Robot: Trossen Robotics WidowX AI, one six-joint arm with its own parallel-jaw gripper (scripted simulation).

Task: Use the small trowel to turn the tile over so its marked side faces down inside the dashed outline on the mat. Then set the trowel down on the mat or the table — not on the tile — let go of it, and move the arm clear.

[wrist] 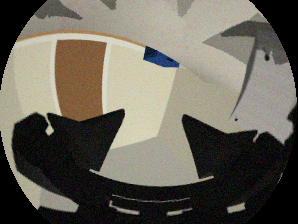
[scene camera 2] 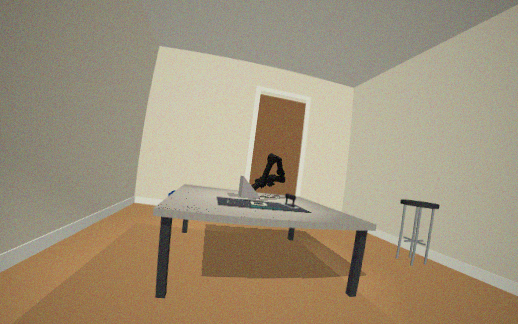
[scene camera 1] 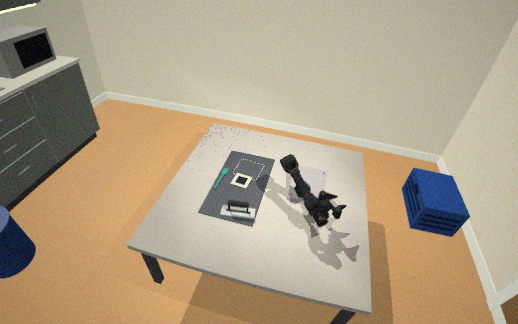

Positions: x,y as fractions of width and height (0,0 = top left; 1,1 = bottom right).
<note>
The gripper (wrist: 0.52,0.51) is open and holds nothing. Further things: a dark mat (scene camera 1: 0.42,0.61).
</note>
